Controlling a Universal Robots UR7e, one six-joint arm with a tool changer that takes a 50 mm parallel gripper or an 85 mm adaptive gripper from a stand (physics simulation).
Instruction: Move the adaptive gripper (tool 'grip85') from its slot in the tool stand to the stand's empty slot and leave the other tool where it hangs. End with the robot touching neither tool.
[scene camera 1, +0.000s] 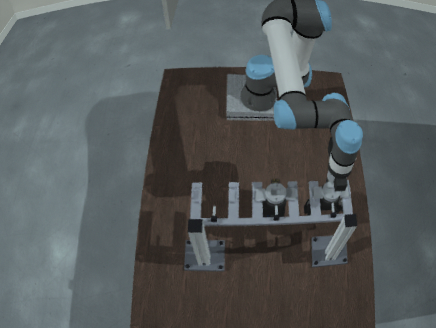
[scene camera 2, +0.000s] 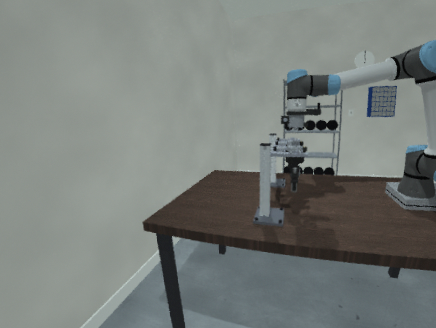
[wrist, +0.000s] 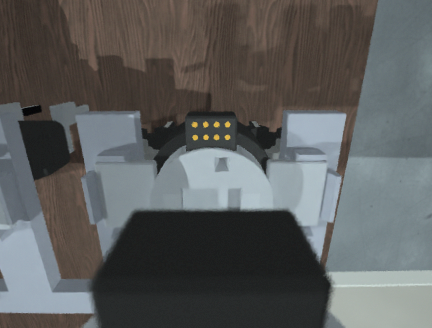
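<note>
There's a tool stand (wrist: 39, 288) here, and you'd see an adaptive gripper (wrist: 211, 161) as well.
</note>
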